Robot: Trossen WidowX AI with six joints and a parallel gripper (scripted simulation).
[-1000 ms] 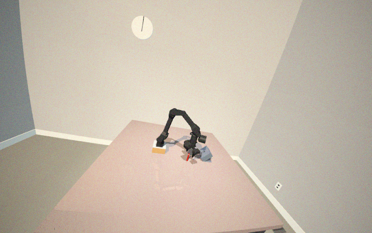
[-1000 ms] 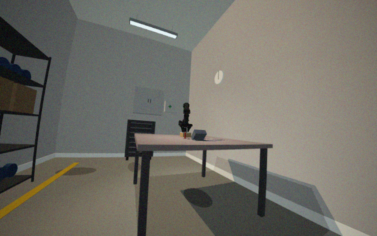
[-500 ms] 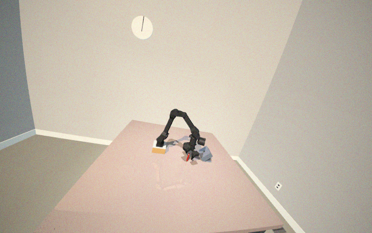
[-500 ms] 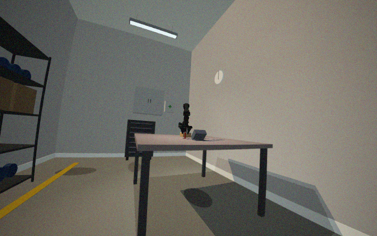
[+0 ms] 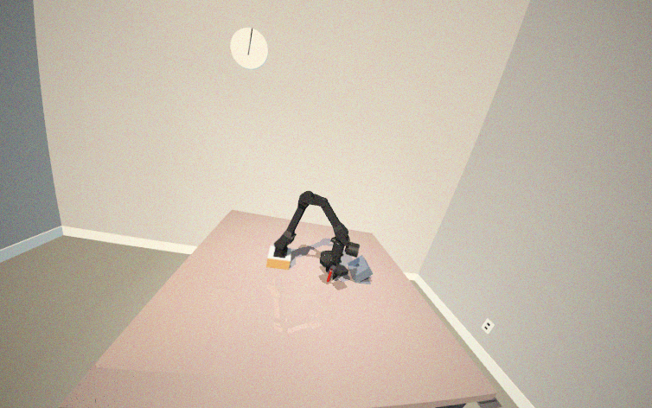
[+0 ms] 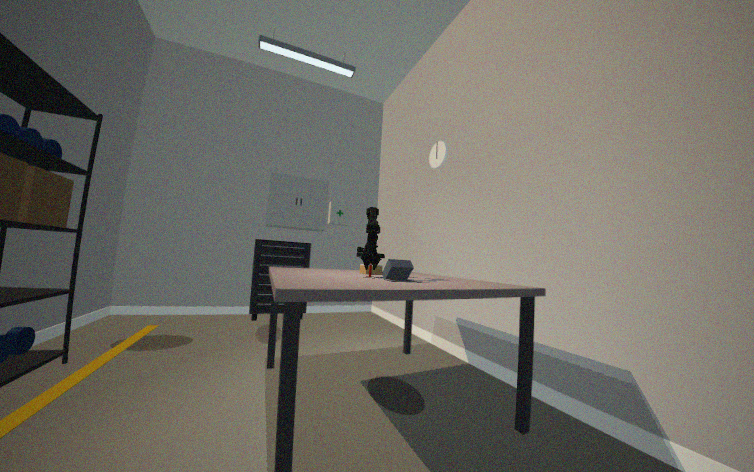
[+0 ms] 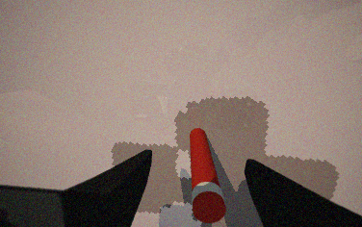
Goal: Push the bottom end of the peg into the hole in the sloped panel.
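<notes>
The grey sloped panel lies 190 mm ahead of my gripper tip, 80 mm to the left of it and 10 mm above it. From my gripper tip the other things lie so: red peg (20 mm above).
</notes>
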